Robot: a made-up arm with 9 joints. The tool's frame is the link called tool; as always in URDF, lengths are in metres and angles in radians. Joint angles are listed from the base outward. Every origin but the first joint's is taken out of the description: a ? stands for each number. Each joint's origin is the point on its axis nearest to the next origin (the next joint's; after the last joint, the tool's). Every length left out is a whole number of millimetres.
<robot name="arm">
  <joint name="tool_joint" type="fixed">
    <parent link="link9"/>
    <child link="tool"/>
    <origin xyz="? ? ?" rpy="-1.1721 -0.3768 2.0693"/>
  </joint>
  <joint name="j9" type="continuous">
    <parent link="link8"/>
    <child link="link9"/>
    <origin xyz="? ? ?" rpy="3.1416 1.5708 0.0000"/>
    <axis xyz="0 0 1"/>
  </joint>
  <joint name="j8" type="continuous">
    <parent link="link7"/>
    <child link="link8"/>
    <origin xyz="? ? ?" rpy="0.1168 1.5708 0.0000"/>
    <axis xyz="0 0 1"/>
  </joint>
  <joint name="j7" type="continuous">
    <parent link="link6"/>
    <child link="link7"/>
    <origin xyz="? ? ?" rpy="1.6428 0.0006 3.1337"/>
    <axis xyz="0 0 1"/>
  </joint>
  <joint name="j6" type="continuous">
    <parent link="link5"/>
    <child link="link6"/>
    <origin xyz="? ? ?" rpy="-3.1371 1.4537 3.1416"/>
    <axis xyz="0 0 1"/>
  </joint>
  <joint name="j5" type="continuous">
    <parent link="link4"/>
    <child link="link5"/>
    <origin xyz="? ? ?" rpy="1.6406 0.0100 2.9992"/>
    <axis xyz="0 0 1"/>
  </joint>
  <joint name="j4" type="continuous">
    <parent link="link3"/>
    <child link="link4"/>
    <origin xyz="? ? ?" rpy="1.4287 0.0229 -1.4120"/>
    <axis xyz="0 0 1"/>
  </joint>
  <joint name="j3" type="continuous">
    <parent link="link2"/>
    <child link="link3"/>
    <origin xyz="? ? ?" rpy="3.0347 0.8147 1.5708"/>
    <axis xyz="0 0 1"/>
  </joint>
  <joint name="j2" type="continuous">
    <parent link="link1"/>
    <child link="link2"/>
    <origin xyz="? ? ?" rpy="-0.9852 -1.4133 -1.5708"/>
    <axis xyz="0 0 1"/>
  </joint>
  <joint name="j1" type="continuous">
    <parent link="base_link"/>
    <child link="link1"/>
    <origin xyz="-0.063 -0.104 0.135" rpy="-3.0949 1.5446 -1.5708"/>
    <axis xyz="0 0 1"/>
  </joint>
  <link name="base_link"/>
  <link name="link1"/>
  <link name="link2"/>
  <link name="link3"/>
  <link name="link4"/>
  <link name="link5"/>
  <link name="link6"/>
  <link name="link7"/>
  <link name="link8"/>
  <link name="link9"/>
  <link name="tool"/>
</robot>
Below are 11 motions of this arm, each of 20 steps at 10 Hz.
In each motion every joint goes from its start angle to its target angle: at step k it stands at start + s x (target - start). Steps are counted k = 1, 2, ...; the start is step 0. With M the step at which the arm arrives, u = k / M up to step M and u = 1 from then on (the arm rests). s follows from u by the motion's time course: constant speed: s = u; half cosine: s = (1 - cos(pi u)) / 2; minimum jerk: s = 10 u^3 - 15 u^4 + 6 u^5.
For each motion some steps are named. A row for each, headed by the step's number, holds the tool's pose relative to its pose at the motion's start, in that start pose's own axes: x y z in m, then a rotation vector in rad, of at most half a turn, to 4 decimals.
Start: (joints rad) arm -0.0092 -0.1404 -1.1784 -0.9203 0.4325 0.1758 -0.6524 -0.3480 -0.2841
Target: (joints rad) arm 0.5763 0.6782 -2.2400 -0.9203 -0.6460 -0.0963 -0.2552 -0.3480 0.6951
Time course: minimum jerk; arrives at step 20
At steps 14, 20:
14: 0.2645 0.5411 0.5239 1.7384 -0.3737 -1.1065
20: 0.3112 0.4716 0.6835 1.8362 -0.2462 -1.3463

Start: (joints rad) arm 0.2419 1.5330 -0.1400 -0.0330 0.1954 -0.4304 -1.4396 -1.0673 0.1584
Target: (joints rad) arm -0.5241 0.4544 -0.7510 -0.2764 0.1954 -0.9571 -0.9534 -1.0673 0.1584
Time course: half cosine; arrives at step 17
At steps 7, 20:
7: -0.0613 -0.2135 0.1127 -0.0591 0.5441 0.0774
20: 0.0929 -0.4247 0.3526 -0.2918 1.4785 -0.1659

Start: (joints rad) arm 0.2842 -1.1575 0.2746 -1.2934 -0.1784 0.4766 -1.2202 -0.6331 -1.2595
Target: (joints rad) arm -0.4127 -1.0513 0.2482 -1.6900 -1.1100 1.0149 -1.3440 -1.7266 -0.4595
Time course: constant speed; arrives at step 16
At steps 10, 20:
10: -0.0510 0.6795 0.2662 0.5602 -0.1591 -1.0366
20: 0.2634 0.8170 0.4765 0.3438 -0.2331 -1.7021

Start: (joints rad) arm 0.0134 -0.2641 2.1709 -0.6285 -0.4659 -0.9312 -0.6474 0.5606 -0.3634
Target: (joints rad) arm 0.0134 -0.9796 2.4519 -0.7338 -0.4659 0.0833 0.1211 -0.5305 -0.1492
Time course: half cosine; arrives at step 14
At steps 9, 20:
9: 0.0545 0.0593 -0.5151 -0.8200 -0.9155 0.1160
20: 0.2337 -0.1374 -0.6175 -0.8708 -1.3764 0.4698

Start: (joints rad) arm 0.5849 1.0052 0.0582 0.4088 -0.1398 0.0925 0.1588 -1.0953 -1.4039
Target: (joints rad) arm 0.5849 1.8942 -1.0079 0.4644 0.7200 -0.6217 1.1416 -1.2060 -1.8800
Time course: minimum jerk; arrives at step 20
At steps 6, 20:
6: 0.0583 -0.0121 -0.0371 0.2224 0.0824 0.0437
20: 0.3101 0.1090 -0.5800 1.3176 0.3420 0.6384

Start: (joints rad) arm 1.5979 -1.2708 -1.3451 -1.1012 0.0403 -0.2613 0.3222 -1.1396 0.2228
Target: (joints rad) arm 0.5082 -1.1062 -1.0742 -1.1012 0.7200 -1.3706 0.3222 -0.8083 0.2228
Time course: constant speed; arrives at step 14
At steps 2, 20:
2: 0.1353 -0.0491 0.0843 0.0894 0.2910 0.1014
20: 0.7741 0.4647 -0.1779 -0.3537 1.9044 0.7810

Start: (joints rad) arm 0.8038 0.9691 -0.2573 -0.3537 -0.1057 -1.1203 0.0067 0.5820 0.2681
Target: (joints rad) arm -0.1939 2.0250 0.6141 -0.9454 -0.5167 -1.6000 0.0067 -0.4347 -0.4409
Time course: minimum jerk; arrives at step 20
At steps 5, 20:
5: -0.0527 0.0539 -0.0421 -0.0758 -0.1055 -0.1479
20: 0.2005 0.5282 -0.4765 -0.3160 -1.0502 -1.5562

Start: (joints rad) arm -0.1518 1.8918 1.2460 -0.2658 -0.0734 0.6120 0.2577 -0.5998 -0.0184
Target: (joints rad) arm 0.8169 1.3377 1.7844 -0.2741 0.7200 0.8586 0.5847 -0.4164 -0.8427
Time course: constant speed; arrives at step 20
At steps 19, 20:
19: 1.6125 -0.5307 -0.8372 0.6534 -0.3861 1.8148
20: 1.7370 -0.4552 -0.8222 0.6335 -0.4183 1.9300

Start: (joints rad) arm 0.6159 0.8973 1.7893 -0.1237 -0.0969 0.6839 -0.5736 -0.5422 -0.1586
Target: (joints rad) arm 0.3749 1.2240 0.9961 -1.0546 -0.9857 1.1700 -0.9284 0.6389 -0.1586
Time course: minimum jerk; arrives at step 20
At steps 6, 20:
6: 0.0921 0.1271 0.1766 -0.2624 0.3245 -0.0208
20: 0.8708 0.4574 -0.1544 -0.9031 2.3883 -0.5594

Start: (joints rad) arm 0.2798 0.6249 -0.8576 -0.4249 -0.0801 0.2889 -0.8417 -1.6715 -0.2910
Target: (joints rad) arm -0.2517 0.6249 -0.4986 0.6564 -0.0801 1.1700 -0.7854 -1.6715 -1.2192
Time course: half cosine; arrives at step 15
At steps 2, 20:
2: -0.0285 0.0203 -0.0051 0.0131 0.0150 -0.0464
20: -0.2218 0.4844 0.2764 0.4014 0.7424 -0.9654

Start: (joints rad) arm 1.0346 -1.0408 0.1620 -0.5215 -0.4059 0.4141 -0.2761 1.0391 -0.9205
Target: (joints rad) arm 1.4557 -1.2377 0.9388 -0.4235 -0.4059 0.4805 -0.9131 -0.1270 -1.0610
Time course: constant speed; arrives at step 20
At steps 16, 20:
16: 0.0588 0.5988 -0.0776 -0.2060 0.3064 -1.0217
20: 0.1407 0.7247 -0.1769 -0.3024 0.2974 -1.2675

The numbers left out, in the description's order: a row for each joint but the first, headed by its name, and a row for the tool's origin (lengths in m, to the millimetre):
tool: 0.371 -0.321 0.000
j9: -0.048 0.137 0.000
j8: 0.347 -0.024 0.000
j7: -0.007 -0.156 0.000
j6: 0.279 -0.186 0.000
j5: 0.058 -0.264 0.000
j4: -0.243 -0.105 0.000
j3: -0.012 0.320 0.000
j2: 0.151 0.301 0.000

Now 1 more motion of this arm.
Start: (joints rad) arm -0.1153 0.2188 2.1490 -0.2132 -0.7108 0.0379 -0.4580 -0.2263 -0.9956
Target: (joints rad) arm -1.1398 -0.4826 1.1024 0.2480 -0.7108 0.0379 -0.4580 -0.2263 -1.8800
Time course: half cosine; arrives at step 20
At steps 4, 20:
4: -0.0228 0.0407 0.0631 0.1434 0.0982 0.0108
20: 0.0554 -0.2572 0.3905 0.9708 0.9444 0.8881

